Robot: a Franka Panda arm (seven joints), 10 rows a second.
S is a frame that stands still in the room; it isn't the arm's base.
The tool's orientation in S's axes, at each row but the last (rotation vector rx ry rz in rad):
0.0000 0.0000 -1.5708
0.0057 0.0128 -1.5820
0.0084 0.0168 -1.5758
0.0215 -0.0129 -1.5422
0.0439 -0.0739 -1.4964
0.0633 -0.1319 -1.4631
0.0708 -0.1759 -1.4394
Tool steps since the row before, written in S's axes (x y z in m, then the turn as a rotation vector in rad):
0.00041 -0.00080 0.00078 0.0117 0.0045 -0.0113
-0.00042 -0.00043 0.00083 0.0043 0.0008 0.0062
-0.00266 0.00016 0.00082 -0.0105 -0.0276 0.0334
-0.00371 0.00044 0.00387 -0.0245 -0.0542 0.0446
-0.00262 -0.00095 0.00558 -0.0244 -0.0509 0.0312
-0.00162 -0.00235 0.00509 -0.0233 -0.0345 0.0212
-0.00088 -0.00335 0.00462 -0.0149 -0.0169 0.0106
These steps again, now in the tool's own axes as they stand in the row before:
0.00080 0.00041 0.00078 -0.0045 0.0117 -0.0113
0.00042 -0.00042 0.00083 -0.0009 0.0043 0.0062
-0.00016 -0.00267 0.00080 0.0271 -0.0105 0.0338
-0.00057 -0.00361 0.00395 0.0532 -0.0250 0.0454
0.00088 -0.00226 0.00575 0.0497 -0.0257 0.0321
0.00243 -0.00122 0.00516 0.0330 -0.0241 0.0227
0.00357 -0.00059 0.00450 0.0157 -0.0152 0.0119

